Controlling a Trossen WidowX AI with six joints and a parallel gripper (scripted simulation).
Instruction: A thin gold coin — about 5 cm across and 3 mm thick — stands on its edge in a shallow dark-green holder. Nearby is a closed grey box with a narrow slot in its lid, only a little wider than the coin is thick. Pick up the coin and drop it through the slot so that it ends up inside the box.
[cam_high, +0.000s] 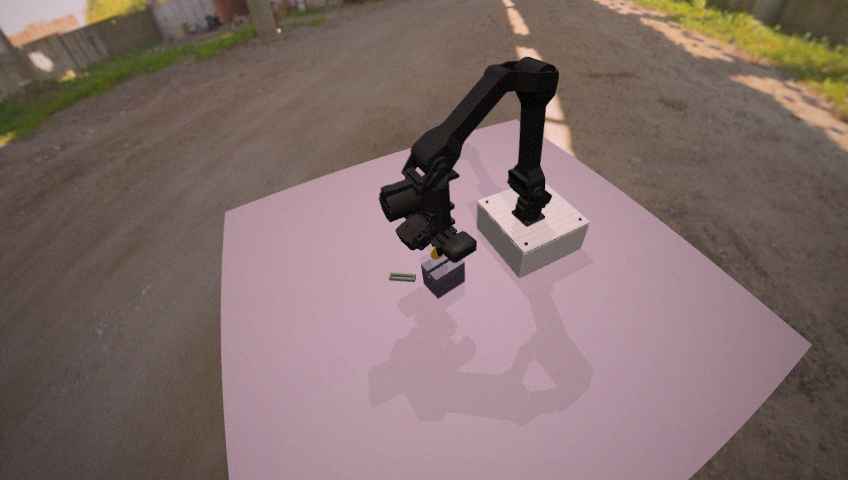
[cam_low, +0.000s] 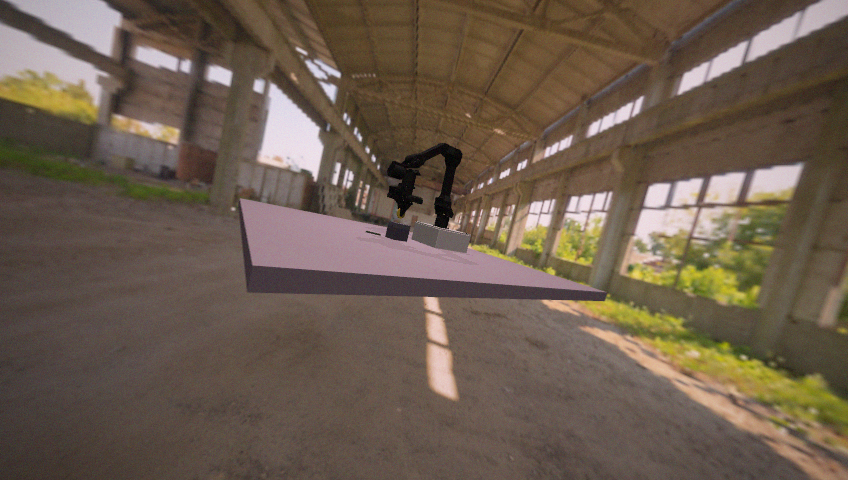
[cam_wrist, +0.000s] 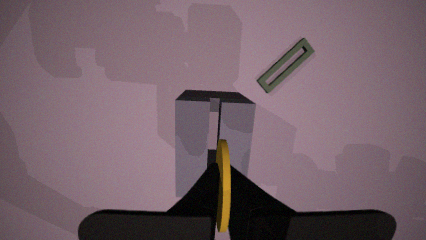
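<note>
My gripper tip is 10 mm below the gold coin.
</note>
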